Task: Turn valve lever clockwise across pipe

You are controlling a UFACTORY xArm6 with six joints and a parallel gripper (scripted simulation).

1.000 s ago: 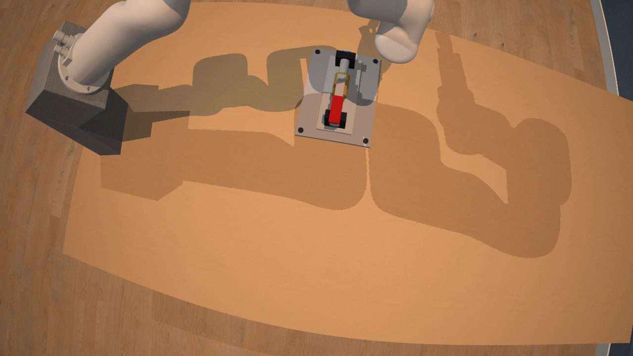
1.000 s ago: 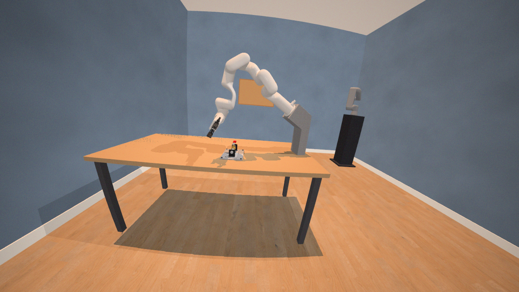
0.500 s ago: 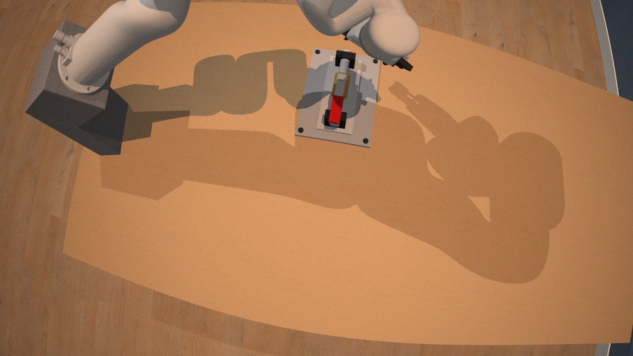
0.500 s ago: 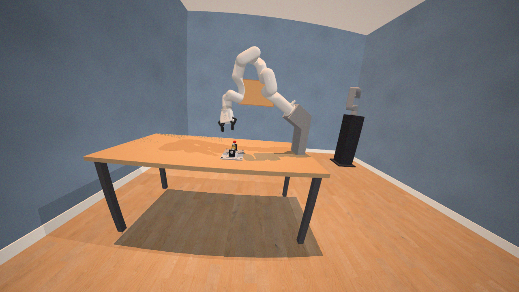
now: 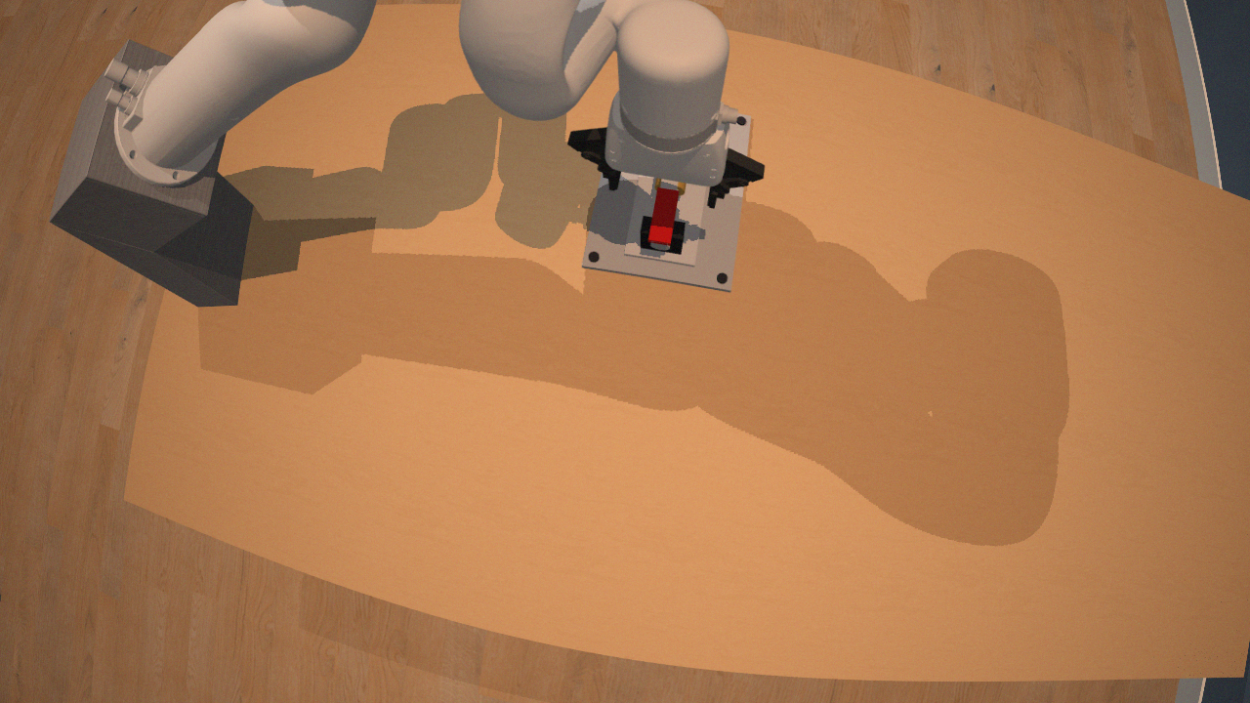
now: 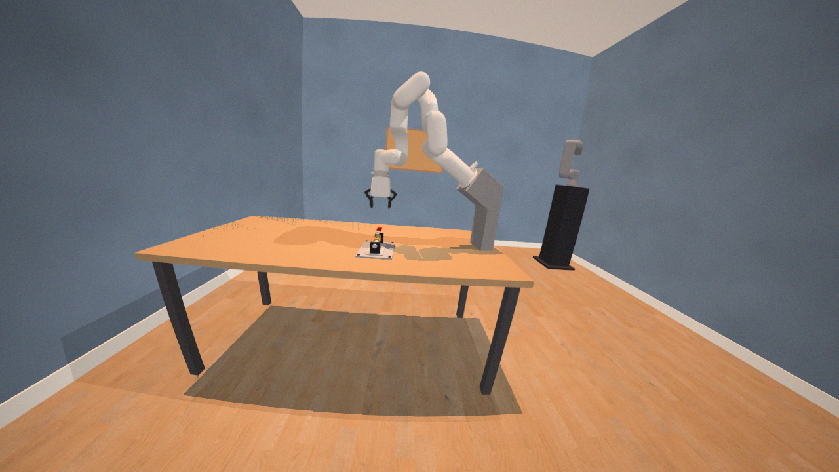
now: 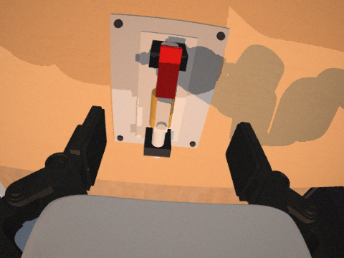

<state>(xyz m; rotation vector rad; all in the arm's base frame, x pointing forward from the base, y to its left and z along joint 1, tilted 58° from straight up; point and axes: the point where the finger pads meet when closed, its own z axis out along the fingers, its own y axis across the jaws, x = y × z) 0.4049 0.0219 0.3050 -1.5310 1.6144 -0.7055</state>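
The lever lies 120 mm below my hand and 50 mm to the left of it.
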